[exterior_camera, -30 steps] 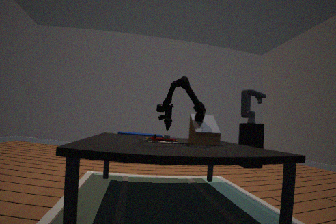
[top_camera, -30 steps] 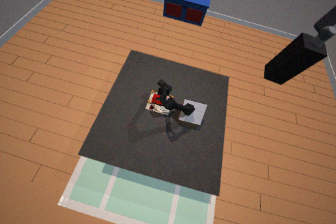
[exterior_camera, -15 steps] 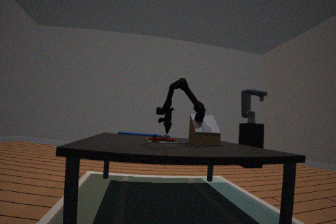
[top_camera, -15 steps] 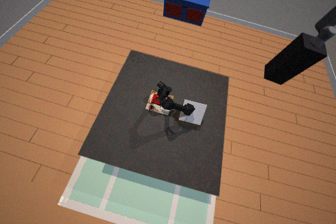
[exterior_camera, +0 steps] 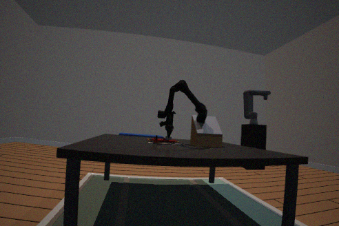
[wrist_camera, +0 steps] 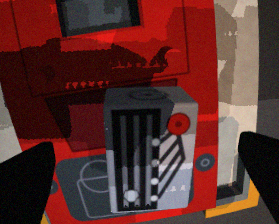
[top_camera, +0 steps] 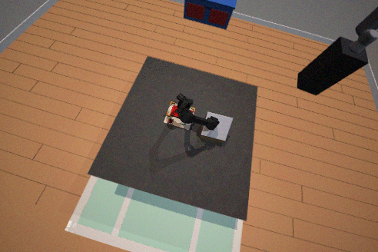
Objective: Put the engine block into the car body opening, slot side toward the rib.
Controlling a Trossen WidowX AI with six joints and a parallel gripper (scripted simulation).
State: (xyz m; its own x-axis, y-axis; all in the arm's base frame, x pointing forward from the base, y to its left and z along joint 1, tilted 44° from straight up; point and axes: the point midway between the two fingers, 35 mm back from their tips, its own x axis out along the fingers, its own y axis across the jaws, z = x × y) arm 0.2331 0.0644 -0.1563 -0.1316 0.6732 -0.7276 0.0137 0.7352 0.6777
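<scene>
Right now my gripper tip is 1 cm to the right of the grey engine block and 1 cm above it.
</scene>
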